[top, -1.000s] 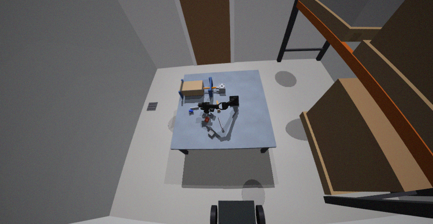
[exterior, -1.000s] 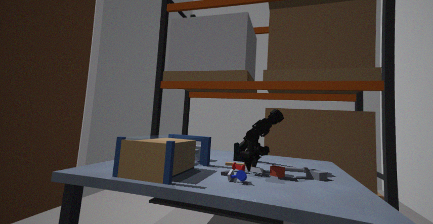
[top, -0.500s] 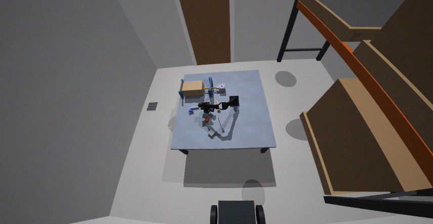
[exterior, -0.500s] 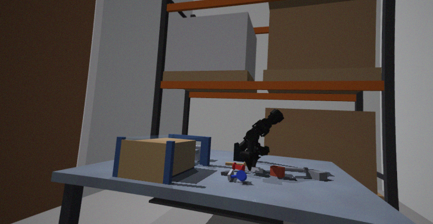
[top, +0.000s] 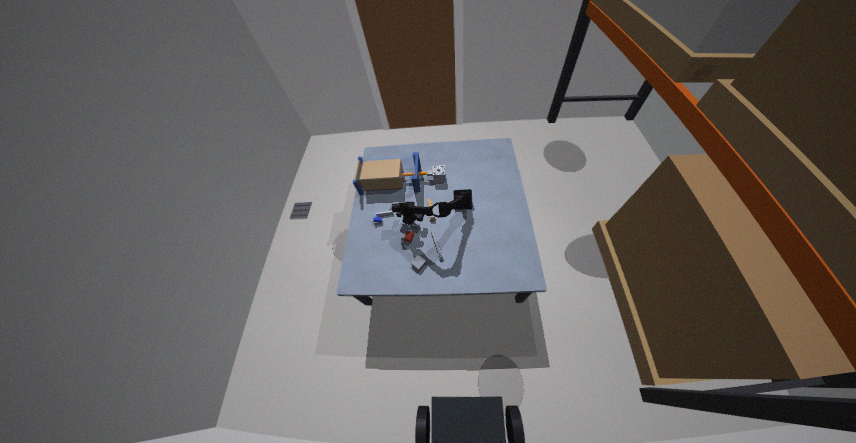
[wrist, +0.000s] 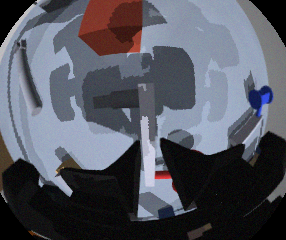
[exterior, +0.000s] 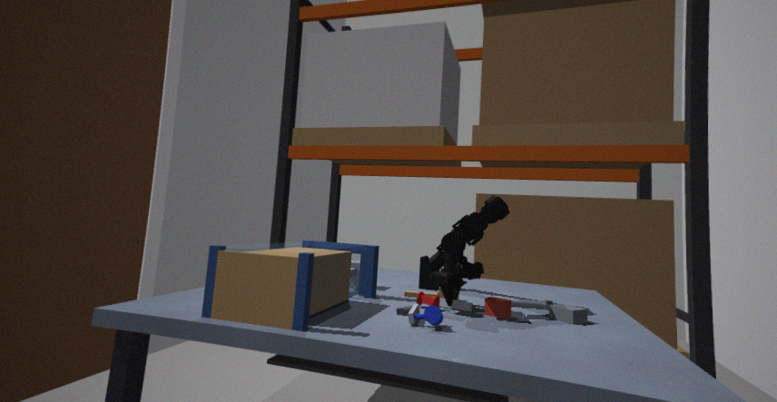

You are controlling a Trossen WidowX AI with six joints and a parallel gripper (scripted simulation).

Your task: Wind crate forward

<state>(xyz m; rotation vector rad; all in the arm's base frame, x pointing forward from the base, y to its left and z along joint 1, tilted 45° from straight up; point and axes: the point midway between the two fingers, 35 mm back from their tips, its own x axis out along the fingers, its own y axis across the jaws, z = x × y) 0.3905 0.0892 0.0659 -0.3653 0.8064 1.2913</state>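
My gripper tip is 2 cm to the left of the winch handle and 1 cm below it. From my gripper tip the other things lie so: blue knob: 25 cm ahead, 4 cm to the right, 2 cm above; wood-handled tool: 14 cm behind, 7 cm to the right, 1 cm above; red knob: 6 cm to the right, 2 cm ahead, 1 cm above.
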